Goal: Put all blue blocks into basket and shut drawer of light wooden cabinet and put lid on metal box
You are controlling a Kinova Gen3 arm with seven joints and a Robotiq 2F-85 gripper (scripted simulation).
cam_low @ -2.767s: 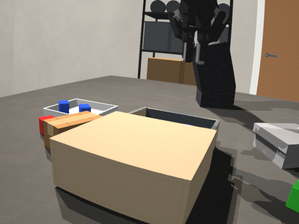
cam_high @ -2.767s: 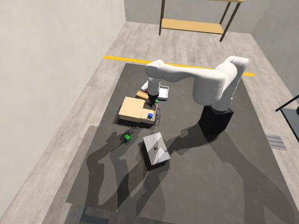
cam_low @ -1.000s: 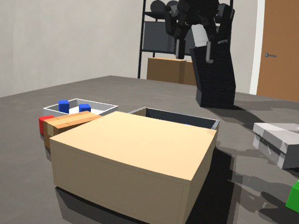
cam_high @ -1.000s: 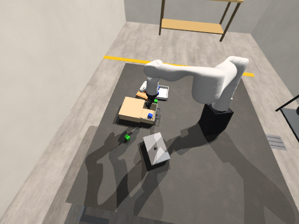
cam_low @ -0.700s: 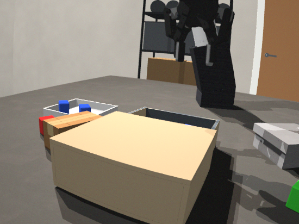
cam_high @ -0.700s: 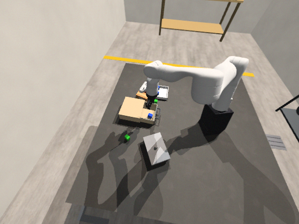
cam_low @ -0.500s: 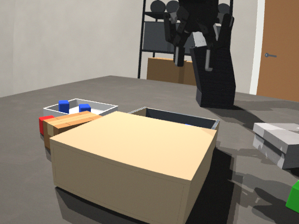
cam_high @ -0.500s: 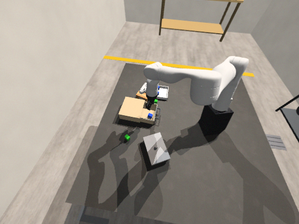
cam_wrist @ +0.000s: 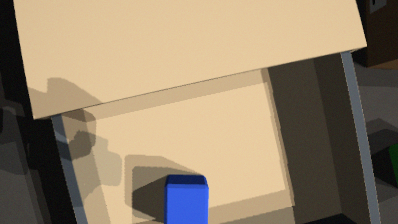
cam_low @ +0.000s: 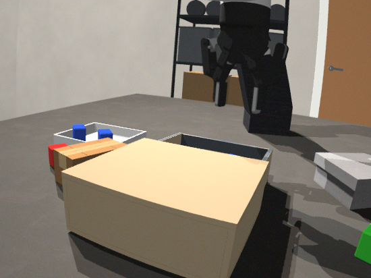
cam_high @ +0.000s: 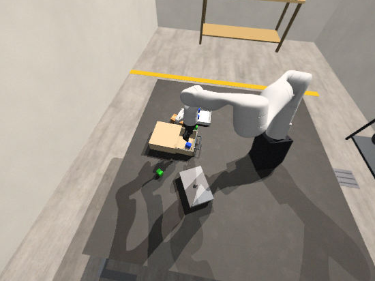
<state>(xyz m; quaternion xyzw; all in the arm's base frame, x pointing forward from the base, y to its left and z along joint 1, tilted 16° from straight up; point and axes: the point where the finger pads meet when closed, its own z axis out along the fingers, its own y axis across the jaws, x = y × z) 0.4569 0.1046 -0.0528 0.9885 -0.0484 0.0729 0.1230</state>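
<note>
Right now the drawer is 3 cm ahead of my hand, 2 cm to the right of it and 11 cm below it. From my hand the other things lie so: light wooden cabinet (9 cm ahead, 1 cm to the right, 10 cm below); lid (12 cm behind, 24 cm to the left, 9 cm below); brown box (13 cm ahead, 17 cm to the right, 10 cm below).
</note>
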